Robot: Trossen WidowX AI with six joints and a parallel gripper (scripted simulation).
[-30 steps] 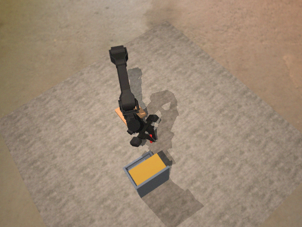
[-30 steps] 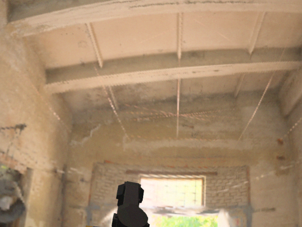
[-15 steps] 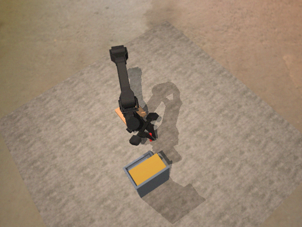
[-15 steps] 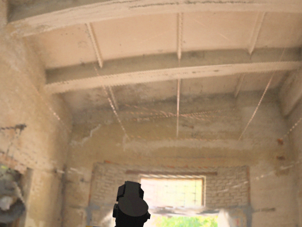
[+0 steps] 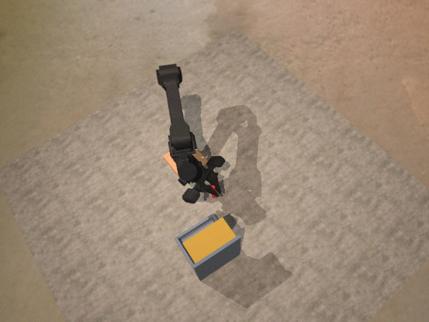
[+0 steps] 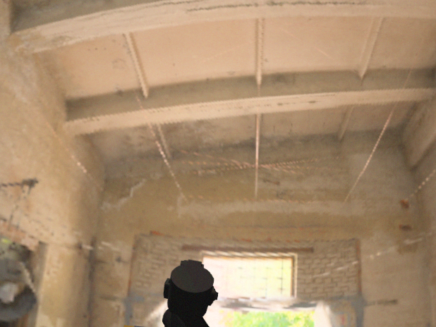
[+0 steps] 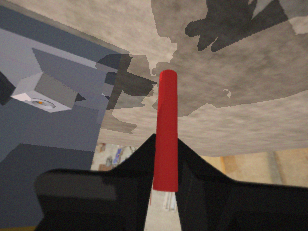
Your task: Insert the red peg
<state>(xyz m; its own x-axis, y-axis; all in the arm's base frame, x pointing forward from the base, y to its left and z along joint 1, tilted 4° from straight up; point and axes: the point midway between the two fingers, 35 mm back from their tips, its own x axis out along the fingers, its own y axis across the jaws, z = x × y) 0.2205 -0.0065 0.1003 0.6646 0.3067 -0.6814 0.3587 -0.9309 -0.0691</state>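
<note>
My gripper tip is now 14 cm short of the orange roof, 13 cm to the left of it and 11 cm below it. Round my gripper tip: red peg: 2 cm behind, 1 cm to the right, 1 cm below.
</note>
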